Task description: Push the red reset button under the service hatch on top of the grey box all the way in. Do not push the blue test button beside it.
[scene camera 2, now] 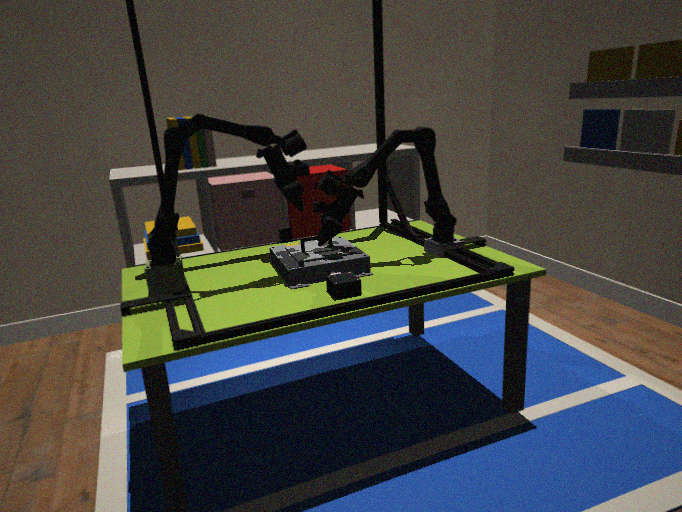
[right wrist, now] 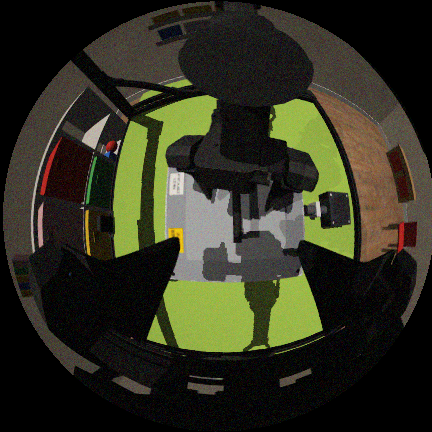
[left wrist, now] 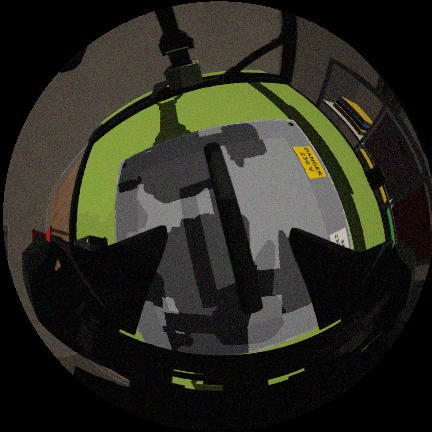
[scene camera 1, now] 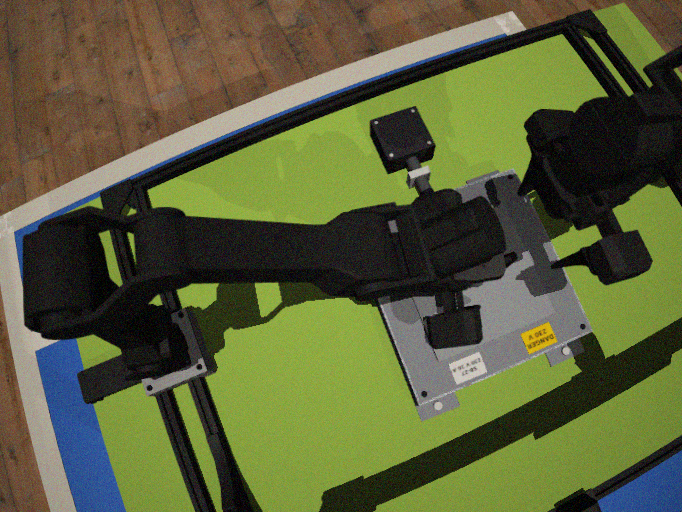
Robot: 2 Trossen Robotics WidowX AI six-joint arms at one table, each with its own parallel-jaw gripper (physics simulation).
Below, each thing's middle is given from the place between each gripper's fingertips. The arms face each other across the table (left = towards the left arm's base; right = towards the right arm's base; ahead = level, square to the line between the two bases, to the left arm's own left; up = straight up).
Scene:
Now: the grey box [scene camera 1: 432, 384] 6 cm ahead of my left hand and 5 cm below it.
Now: right hand 180 mm above the grey box, 60 mm short of it and 50 mm to the right of it.

